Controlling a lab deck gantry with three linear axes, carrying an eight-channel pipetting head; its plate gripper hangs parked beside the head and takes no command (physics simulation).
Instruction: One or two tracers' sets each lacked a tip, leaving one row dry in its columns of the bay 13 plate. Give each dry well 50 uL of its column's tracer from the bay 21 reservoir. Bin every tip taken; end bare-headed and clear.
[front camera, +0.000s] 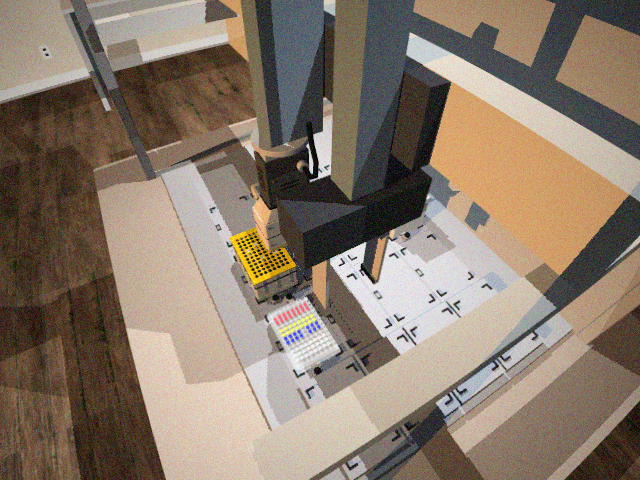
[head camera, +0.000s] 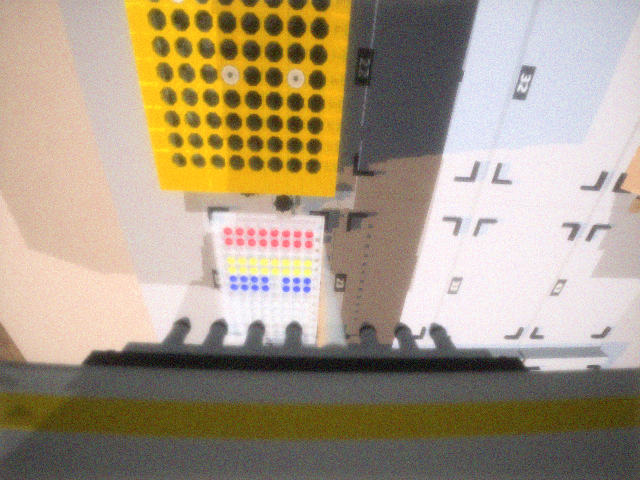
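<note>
The bay 13 plate (front camera: 320, 357) (head camera: 268, 220) shows two full red columns, two full yellow columns and two blue columns (front camera: 293, 338) (head camera: 249, 283); each blue column has a gap in the same row. The pipetting head's nozzle bar (head camera: 310, 360) crosses the head view's lower part. Seven nozzles look bare; a pale tip (head camera: 332, 315) shows on the fifth from the left. Whether it holds liquid cannot be told. The yellow tip rack (front camera: 275, 273) (head camera: 248, 181) holds at least two tips. The parked plate gripper (front camera: 347, 292) is empty, its fingers apart. The bay 21 reservoir and the bin cannot be made out.
A dark carriage (front camera: 361, 227) and tall columns (front camera: 374, 103) block much of the deck's rear in the front view. The tip rack stands directly behind the plate. Corner brackets (head camera: 467, 171) mark bays to the right. A pale beam (front camera: 392, 382) runs along the near side.
</note>
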